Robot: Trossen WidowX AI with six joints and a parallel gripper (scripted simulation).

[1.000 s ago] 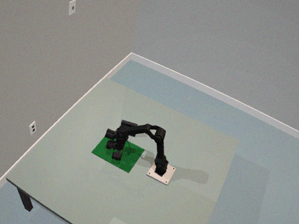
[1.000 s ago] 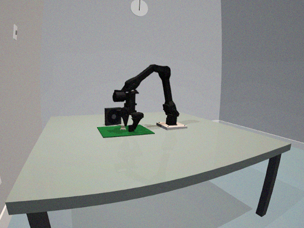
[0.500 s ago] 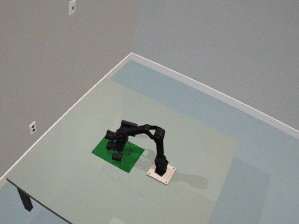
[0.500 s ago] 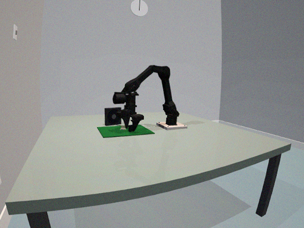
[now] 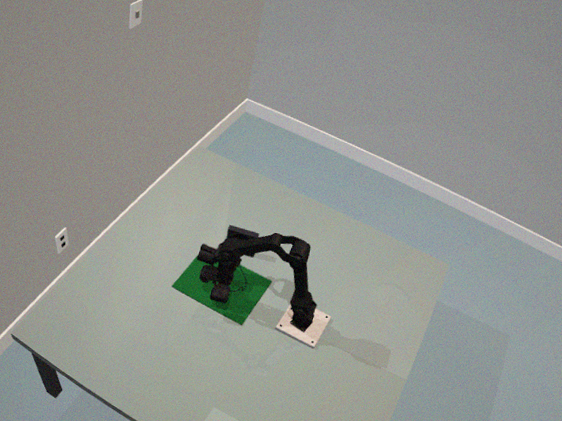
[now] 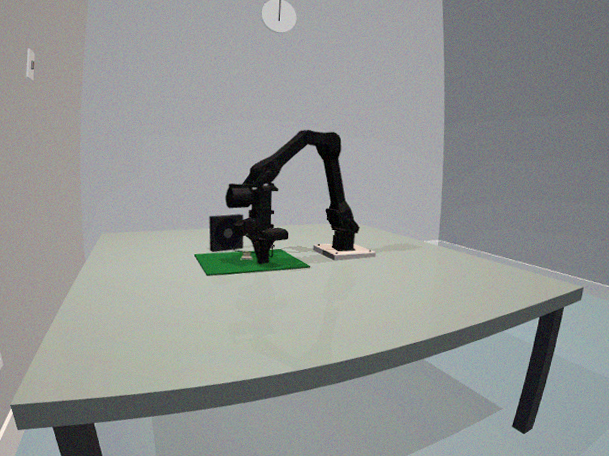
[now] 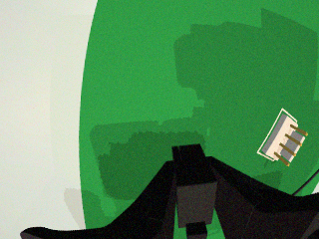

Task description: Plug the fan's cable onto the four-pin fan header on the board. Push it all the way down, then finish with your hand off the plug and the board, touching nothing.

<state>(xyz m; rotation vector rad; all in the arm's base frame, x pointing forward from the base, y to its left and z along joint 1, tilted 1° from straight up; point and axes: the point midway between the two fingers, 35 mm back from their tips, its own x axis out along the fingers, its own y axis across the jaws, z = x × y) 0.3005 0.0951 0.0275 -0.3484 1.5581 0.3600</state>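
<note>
Now: gripper tip 30 mm short of the cream four-pin header, 60 mm to the left of it and 20 mm above it. Round my gripper tip: black fan 80 mm ahead, 210 mm to the right, 40 mm above; then black plug 10 mm behind, 10 mm above; then green board 30 mm ahead, 50 mm to the right, 30 mm below.
</note>
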